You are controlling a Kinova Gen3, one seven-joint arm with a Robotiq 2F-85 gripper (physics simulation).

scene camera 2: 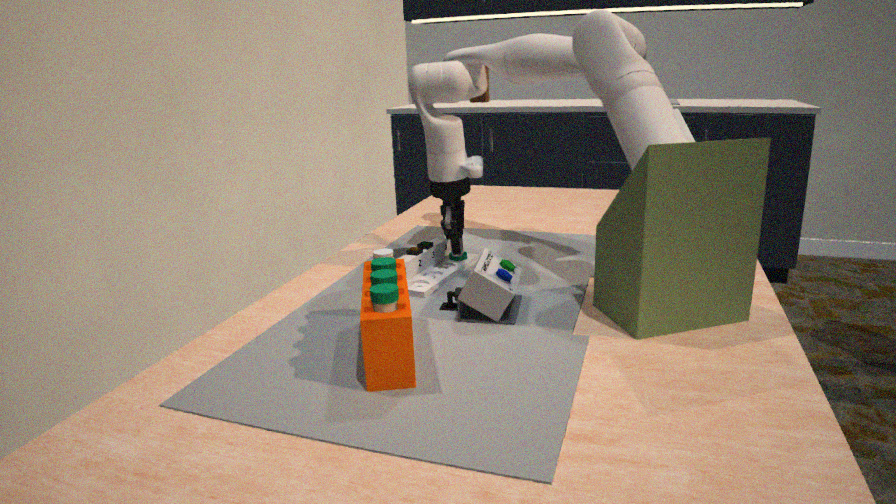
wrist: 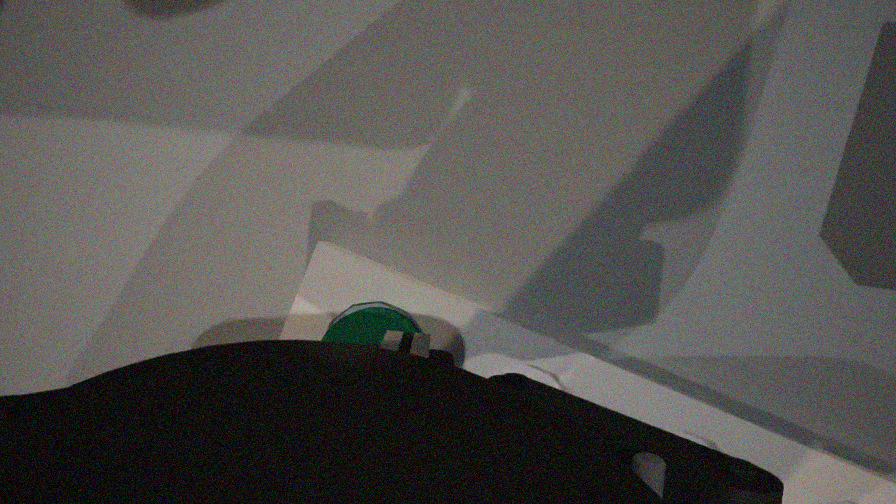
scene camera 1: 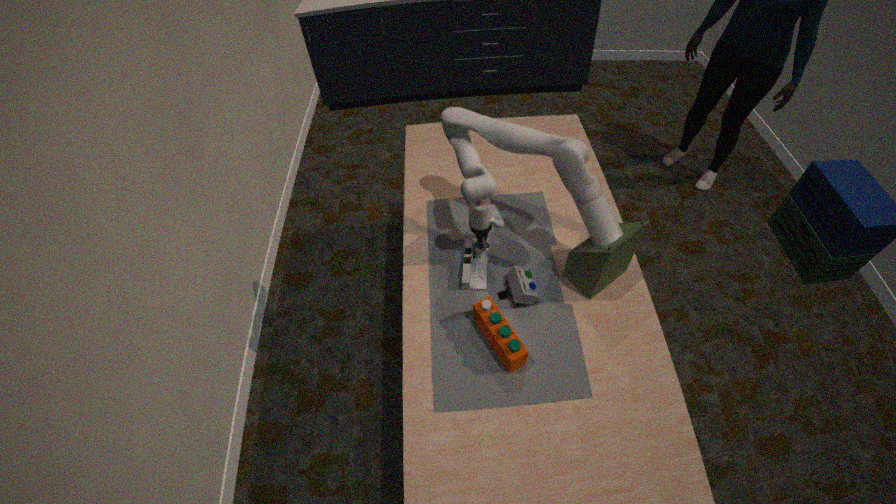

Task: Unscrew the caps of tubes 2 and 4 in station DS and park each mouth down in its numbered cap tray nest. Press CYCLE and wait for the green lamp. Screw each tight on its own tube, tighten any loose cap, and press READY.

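The orange tube rack (scene camera 1: 500, 334) stands on the grey mat and also shows in scene camera 2 (scene camera 2: 386, 332). Its far tube (scene camera 1: 486, 304) is uncapped and white on top; the other three carry green caps (scene camera 2: 384, 278). The white cap tray (scene camera 1: 474, 269) lies beyond the rack. My gripper (scene camera 2: 456, 249) points straight down over the tray's far end, shut on a green cap (scene camera 2: 458, 255) that sits at tray level. In the wrist view the cap (wrist: 369, 324) peeks out above the dark gripper body, on the tray's corner.
A tilted grey button box (scene camera 1: 521, 283) with a green and a blue button sits right of the tray, with a small dark post (scene camera 2: 448, 302) beside it. The arm's green pedestal (scene camera 1: 601, 260) stands at the mat's right edge. A person (scene camera 1: 739, 81) stands far back right.
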